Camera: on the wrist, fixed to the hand. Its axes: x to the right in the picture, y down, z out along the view.
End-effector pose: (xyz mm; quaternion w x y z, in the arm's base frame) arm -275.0 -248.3 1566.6 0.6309 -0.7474 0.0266 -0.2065
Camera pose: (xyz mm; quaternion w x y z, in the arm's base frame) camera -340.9 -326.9 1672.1 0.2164 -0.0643 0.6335 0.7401
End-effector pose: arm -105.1 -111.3 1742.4 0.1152 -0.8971 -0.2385 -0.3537
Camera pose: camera -223.3 -69.2 1819.3 0.2860 -0.3425 0.8611 0.2438
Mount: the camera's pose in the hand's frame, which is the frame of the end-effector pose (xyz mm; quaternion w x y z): -7.6 -99.3 -108.3 0.0486 -0.0293 -0.1725 0.9834
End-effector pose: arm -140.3 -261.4 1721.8 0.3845 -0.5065 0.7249 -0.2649
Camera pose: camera -175.6 -289.3 1861.9 0.3894 0.6313 0.4747 0.4738
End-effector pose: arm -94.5 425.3 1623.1 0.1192 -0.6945 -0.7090 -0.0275
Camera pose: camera -178.7 392.4 1739.2 0.1098 0.7392 -0.6287 -0.2149
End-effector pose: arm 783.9 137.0 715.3 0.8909 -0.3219 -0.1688 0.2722
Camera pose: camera 866.8 16.3 700.8 0.2629 0.1608 -0.1467 -0.9399
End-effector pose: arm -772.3 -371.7 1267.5 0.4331 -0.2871 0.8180 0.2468
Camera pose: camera -762.3 -511.2 1313.0 0.0890 -0.8203 -0.2401 -0.5114
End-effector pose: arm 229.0 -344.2 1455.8 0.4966 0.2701 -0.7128 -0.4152
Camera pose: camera 330.0 -423.8 1384.3 0.3174 -0.7740 -0.3737 0.4007
